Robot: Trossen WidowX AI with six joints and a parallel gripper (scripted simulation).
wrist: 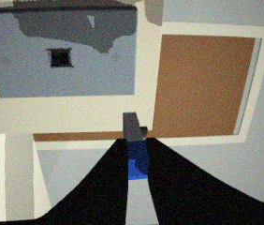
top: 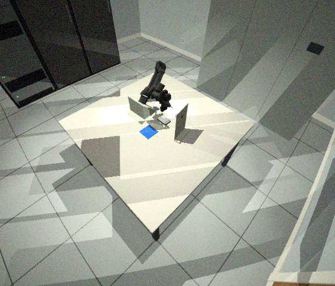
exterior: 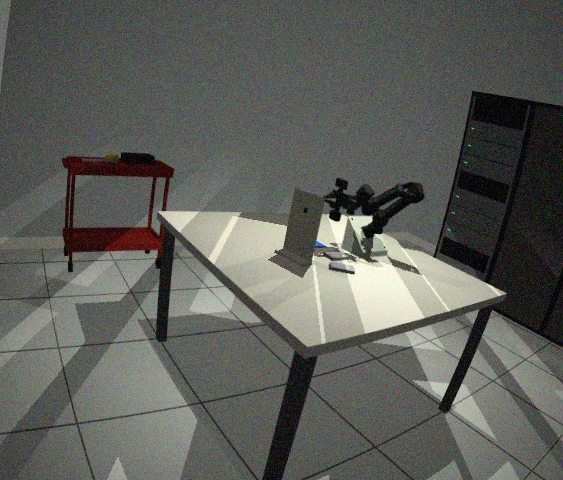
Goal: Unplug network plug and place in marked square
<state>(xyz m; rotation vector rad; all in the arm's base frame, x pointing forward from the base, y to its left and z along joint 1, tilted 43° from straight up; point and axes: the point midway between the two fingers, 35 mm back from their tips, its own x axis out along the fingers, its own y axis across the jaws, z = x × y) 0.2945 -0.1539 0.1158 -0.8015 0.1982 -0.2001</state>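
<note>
The blue marked square is 26 cm below my gripper tip, 13 cm to the right of it and 13 cm behind it. The rest, counted from my gripper tip: grey upright panel: 13 cm below, 11 cm ahead; then network plug: right at my gripper tip.
</note>
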